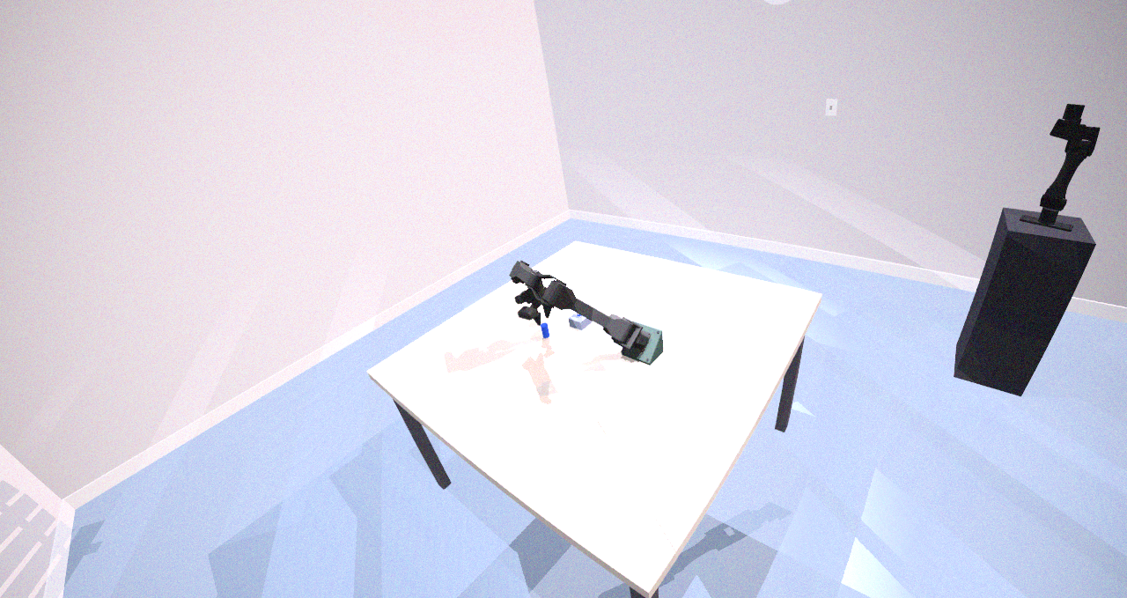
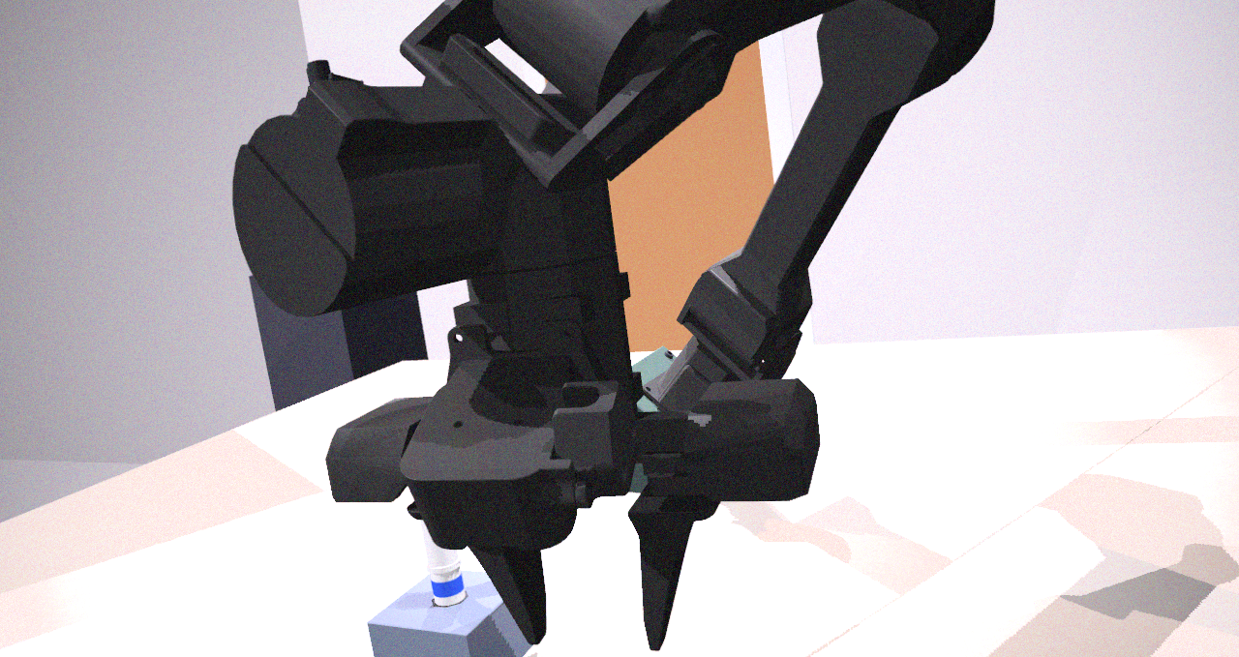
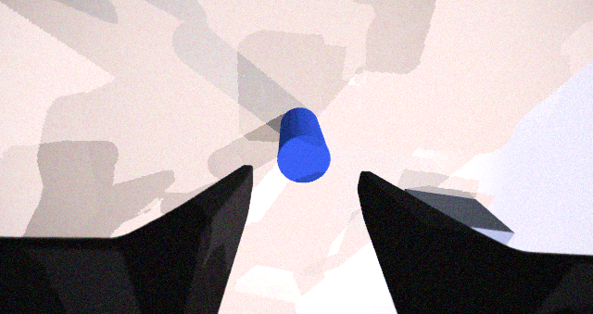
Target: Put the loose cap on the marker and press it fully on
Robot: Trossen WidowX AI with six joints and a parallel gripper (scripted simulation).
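The marker cap lies 40 mm below my gripper tip.
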